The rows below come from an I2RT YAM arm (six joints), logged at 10 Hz.
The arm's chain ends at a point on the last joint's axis. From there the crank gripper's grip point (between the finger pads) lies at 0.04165 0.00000 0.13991 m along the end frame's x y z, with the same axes.
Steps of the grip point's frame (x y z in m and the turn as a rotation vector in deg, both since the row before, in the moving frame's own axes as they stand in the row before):
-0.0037, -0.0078, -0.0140, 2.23, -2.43, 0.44
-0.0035, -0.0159, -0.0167, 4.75, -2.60, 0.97
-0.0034, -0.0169, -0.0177, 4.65, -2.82, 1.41
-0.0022, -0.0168, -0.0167, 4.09, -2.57, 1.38
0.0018, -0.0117, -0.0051, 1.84, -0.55, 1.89
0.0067, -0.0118, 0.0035, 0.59, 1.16, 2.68
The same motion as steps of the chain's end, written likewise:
0.0022, -0.0026, -0.0155, 2.23, -2.43, 0.44
0.0028, -0.0049, -0.0180, 4.75, -2.60, 0.97
0.0034, -0.0064, -0.0192, 4.65, -2.82, 1.41
0.0040, -0.0077, -0.0181, 4.09, -2.57, 1.38
0.0031, -0.0086, -0.0054, 1.84, -0.55, 1.89
0.0039, -0.0124, 0.0044, 0.59, 1.16, 2.68

